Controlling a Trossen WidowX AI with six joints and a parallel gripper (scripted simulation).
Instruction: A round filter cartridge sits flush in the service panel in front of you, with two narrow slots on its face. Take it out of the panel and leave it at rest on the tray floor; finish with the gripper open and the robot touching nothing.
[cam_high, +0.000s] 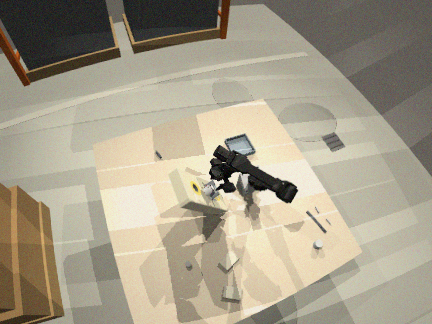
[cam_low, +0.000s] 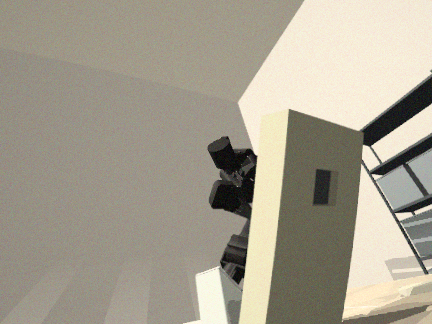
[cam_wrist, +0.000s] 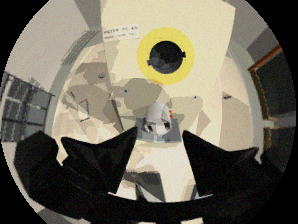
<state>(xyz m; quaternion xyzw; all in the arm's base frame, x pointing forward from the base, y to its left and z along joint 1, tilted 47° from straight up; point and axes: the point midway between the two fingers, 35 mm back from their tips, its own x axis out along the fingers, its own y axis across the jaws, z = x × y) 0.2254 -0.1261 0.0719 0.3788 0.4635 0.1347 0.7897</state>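
My gripper tip is now 4 cm above the round white filter cartridge and 2 cm short of it. Round my gripper tip: grey-blue tray: 35 cm behind, 24 cm to the right, 19 cm below; beige service panel block: 6 cm ahead, 5 cm below, 1 cm to the right.
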